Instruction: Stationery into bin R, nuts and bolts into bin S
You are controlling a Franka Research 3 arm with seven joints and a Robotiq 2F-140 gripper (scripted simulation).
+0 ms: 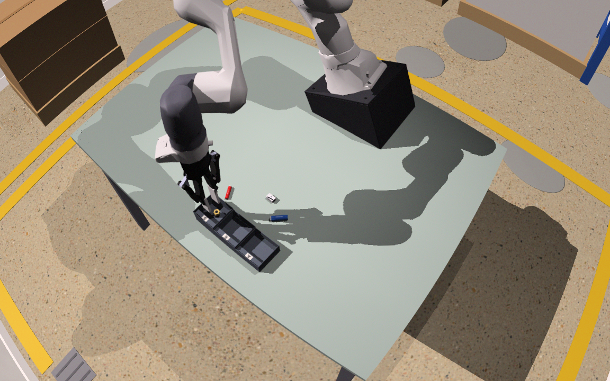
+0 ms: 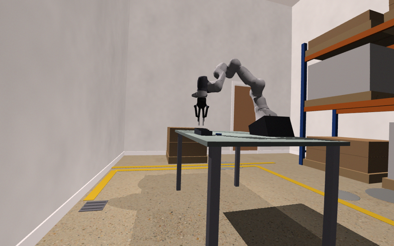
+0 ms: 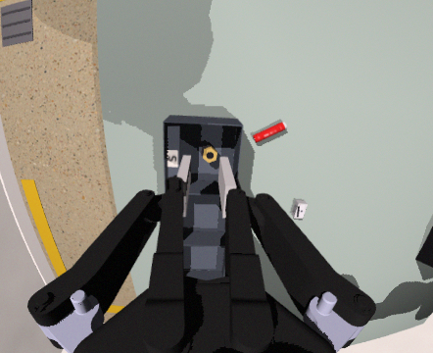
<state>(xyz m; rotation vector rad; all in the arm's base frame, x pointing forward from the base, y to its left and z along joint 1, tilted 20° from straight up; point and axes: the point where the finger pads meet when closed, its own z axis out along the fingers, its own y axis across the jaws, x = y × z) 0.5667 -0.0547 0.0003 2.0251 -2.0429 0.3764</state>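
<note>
Right now the small white block is 14 cm behind my hand, 9 cm to the left of it and 9 cm below it. The rest, counted from my hand: red cylinder: 8 cm behind, 3 cm to the right, 10 cm below; then blue cylinder: 11 cm behind, 15 cm to the left, 9 cm below; then brass nut: 1 cm behind, 8 cm below.
</note>
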